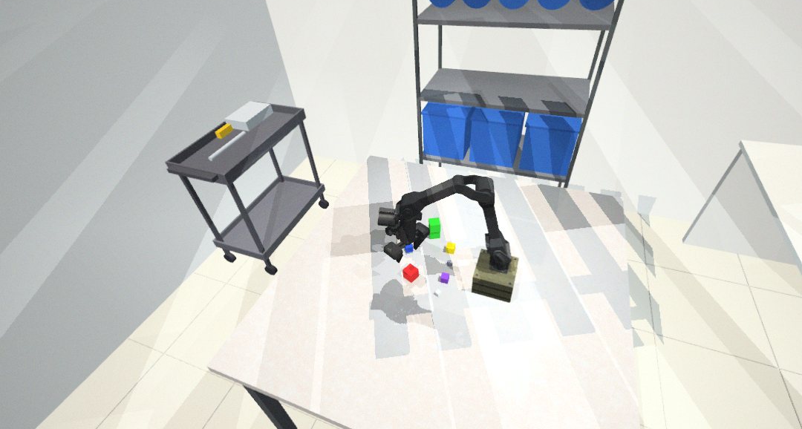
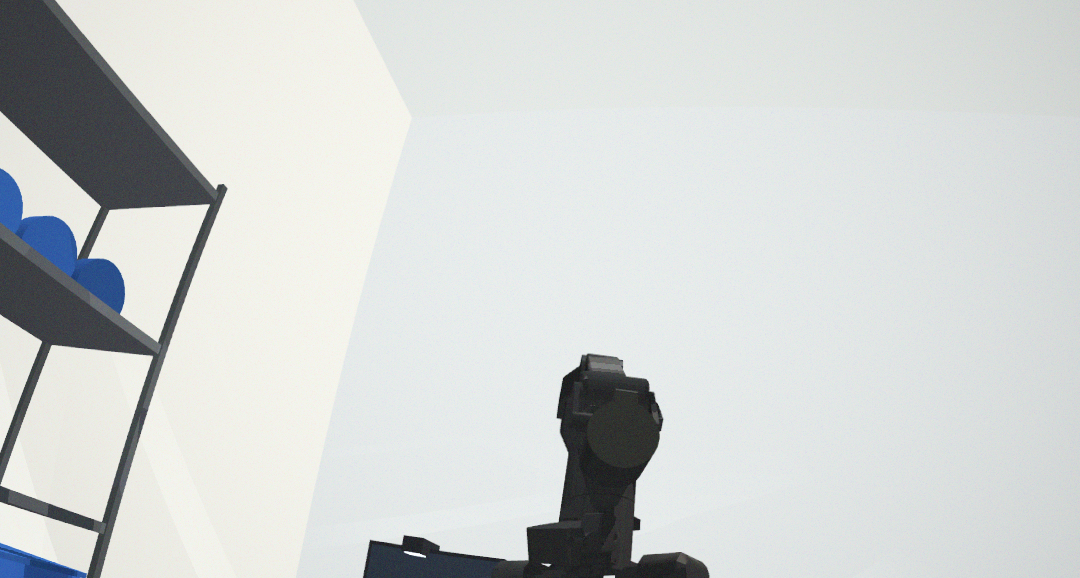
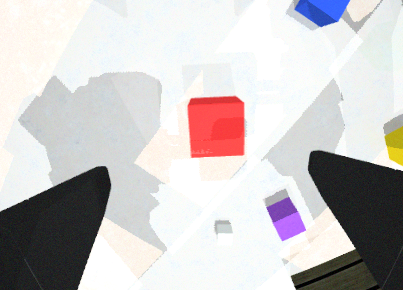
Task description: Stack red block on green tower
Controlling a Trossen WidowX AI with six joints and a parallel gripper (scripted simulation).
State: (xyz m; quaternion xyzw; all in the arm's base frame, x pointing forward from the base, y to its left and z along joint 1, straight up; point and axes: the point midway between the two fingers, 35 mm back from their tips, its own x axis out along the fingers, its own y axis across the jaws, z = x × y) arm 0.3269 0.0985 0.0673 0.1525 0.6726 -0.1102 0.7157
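My gripper tip is now 11 cm above the red block and 1 cm past it. From my gripper tip the other things lie so: blue cube (13 cm to the right, 11 cm below, 5 cm ahead); yellow cube (19 cm to the right, 12 cm behind, 11 cm below); purple cube (14 cm behind, 11 cm below, 3 cm to the right).
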